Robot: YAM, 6 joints.
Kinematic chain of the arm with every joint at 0, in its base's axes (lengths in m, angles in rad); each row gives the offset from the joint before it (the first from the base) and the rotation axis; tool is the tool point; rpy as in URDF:
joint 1: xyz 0 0 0.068 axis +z
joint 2: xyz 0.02 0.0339 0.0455 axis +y
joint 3: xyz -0.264 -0.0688 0 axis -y
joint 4: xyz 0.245 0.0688 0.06 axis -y
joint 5: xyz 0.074 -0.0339 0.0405 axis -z
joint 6: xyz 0.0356 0 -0.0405 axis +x
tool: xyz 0 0 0 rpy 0 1.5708 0
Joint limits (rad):
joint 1: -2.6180..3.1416
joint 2: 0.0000..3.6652
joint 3: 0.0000..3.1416
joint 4: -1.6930..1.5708
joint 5: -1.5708..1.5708
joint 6: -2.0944..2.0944
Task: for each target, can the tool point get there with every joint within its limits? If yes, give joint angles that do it. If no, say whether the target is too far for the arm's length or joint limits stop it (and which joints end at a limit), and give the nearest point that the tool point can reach.
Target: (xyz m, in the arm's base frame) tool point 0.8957 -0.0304 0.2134
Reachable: no: too far | nearest point 0.6414 -0.0218 0.1844 | short by 0.256 m
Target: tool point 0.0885 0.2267 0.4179
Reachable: yes | joints 1.1503 1.1178 1.2567 -0.3862 -0.3359 -0.9696
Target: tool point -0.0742 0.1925 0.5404
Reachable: yes | joints -1.2419 0.4660 2.1003 -0.9636 0.2277 1.5823
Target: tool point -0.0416 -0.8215 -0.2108
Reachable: no: too far | nearest point -0.0304 -0.5995 -0.1210 | short by 0.240 m
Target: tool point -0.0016 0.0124 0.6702
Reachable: yes | joints 1.3078 1.0076 1.8803 0.5050 -0.1355 0.2500
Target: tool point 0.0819 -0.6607 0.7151
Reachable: no: too far | nearest point 0.0588 -0.4743 0.5401 | short by 0.257 m
